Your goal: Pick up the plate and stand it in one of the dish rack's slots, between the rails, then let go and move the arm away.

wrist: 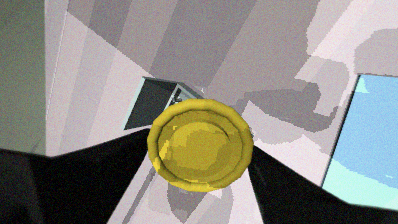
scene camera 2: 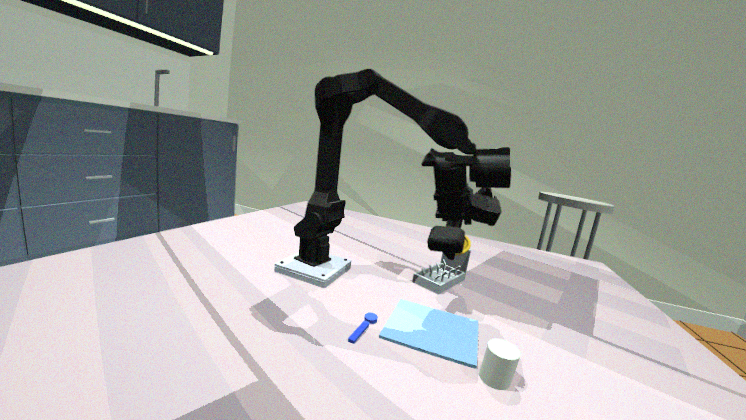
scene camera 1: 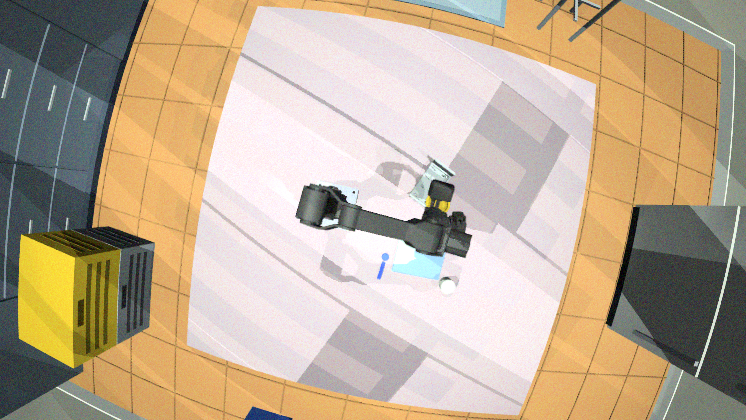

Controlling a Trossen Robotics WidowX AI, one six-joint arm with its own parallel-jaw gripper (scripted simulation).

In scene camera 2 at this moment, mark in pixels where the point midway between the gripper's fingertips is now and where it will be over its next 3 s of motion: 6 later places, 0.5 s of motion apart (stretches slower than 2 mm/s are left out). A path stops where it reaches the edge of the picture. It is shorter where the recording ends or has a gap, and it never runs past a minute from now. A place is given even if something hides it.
My gripper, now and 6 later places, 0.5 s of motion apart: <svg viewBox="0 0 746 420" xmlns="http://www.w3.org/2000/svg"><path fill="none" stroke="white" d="M454 247L460 258L457 259L446 251L439 245L440 250L441 256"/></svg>
